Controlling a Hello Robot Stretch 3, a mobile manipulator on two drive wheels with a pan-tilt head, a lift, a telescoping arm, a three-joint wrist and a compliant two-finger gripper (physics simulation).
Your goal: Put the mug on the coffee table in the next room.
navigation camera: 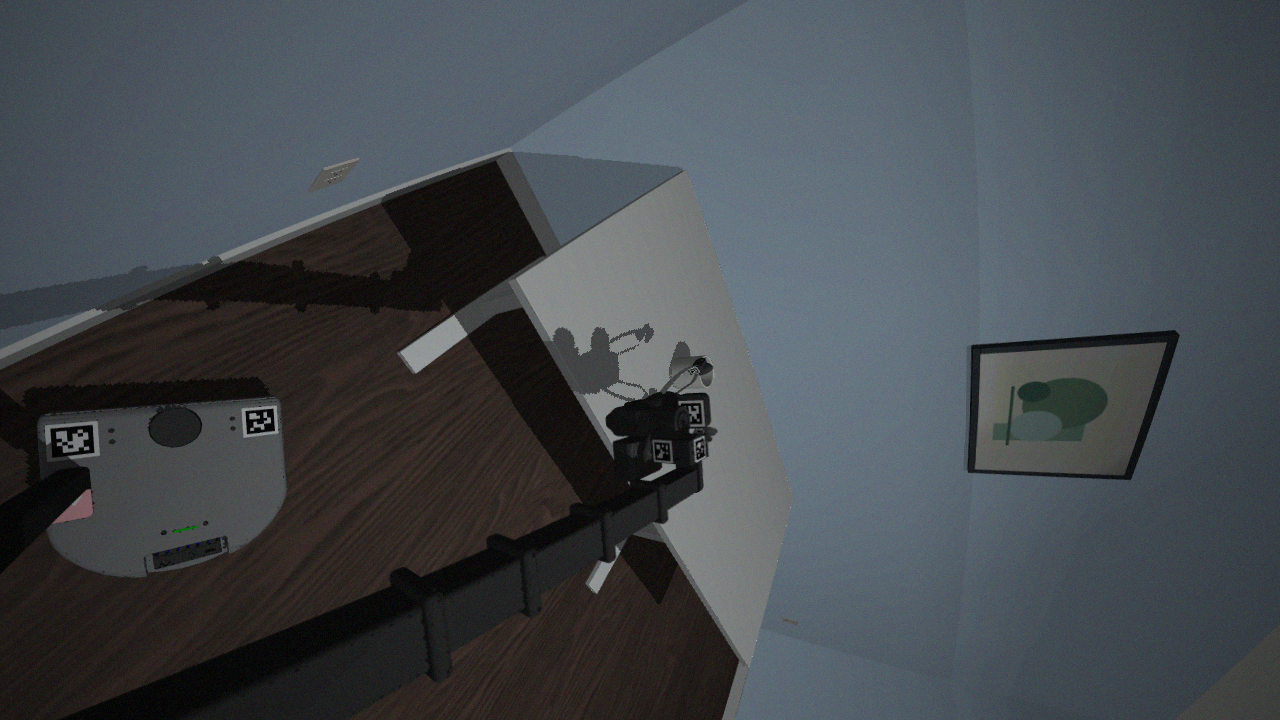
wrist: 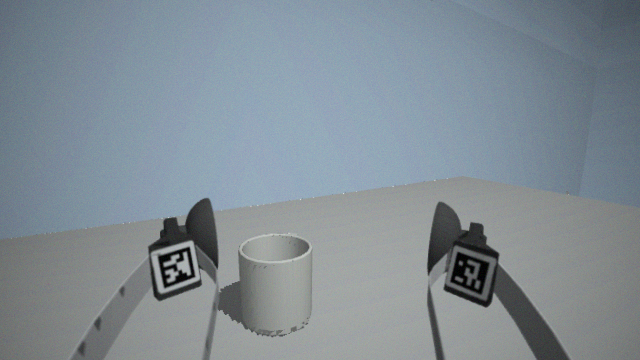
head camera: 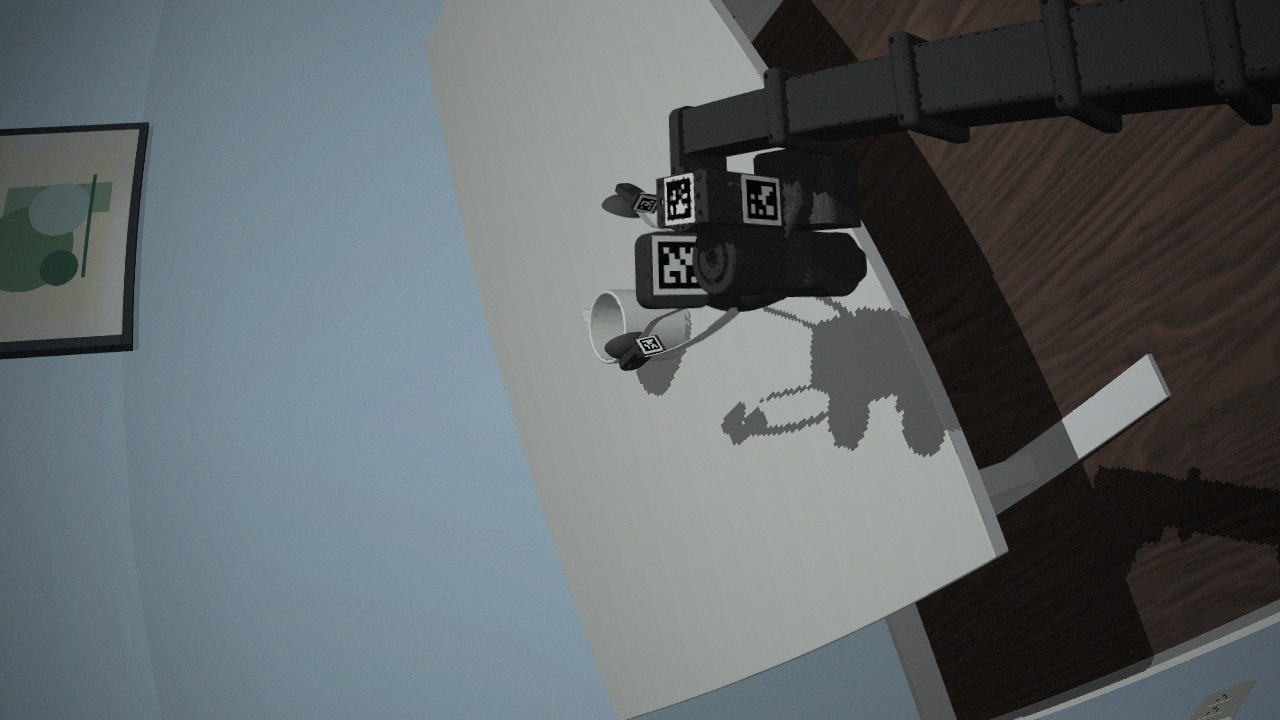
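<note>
The off-white mug stands upright on a pale table. Its rim and front side show in the wrist view; one finger partly covers it in the head view. My gripper is open, with its fingers wide apart and nothing held. In the wrist view the mug appears between the two fingertips, nearer the left one, with a gap on both sides. How far the tips are above or short of it is hard to tell. A coffee table in another room does not show.
The telescoping arm reaches over the table's long edge. Dark wood floor lies beside the table, with the robot's base on it. A blue wall stands behind the table, with a framed picture.
</note>
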